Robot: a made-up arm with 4 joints.
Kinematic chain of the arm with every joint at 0, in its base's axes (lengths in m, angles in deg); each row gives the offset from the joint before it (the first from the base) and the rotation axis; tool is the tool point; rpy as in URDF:
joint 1: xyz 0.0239 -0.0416 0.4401 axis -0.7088 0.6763 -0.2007
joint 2: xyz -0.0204 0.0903 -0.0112 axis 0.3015 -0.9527 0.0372
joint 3: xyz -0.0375 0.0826 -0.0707 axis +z
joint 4: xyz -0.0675 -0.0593 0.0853 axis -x
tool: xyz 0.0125 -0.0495 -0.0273 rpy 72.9 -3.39 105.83
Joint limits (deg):
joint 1: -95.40..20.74
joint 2: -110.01..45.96
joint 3: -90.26..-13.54
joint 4: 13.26..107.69
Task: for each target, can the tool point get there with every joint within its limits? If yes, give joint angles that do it. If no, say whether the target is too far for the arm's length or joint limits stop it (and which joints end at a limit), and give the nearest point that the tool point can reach.
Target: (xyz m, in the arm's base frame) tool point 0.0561 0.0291 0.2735
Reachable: no: joint limits stop it (at a limit: joint 2, joint 3, joint 4) | nearest point -0.0525 0.0710 0.3497 | short by 0.139 m
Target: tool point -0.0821 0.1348 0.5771
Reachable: yes | joints -13.11 -70.75 -60.10 35.34
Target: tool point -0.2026 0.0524 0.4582
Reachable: yes | joints -59.11 -21.80 -59.87 39.83
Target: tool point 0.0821 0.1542 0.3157
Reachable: no: joint limits stop it (at a limit: joint 1, joint 2, joint 3, joint 4) | nearest point 0.0564 0.2231 0.3780 | short by 0.096 m
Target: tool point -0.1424 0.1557 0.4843
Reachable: yes | joints -4.59 7.50 -75.65 93.04
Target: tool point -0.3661 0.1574 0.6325
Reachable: no: too far | nearest point -0.2098 0.0760 0.5582 | short by 0.191 m
